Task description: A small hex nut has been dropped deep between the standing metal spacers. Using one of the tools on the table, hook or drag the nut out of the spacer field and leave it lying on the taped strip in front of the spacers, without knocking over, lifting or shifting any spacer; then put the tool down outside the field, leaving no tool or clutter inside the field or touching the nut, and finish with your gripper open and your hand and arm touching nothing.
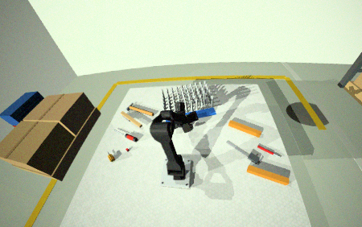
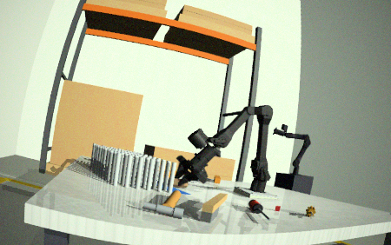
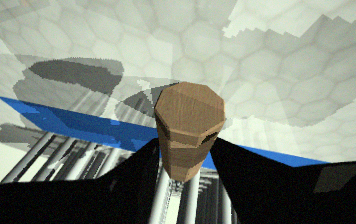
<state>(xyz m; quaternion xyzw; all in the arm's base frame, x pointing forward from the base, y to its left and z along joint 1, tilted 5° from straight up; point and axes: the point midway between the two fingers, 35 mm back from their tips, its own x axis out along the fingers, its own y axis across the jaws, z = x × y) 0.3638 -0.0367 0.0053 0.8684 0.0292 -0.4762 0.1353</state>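
The blue taped strip lies 7 cm ahead of my gripper tip, 3 cm to the right of it and 2 cm below it. Also, from my gripper tip: tiny red piece 22 cm behind, 41 cm to the left, 1 cm below; then red screwdriver 29 cm behind, 52 cm to the right, 1 cm below; then tool with thin metal rod 10 cm ahead, 2 cm to the left.
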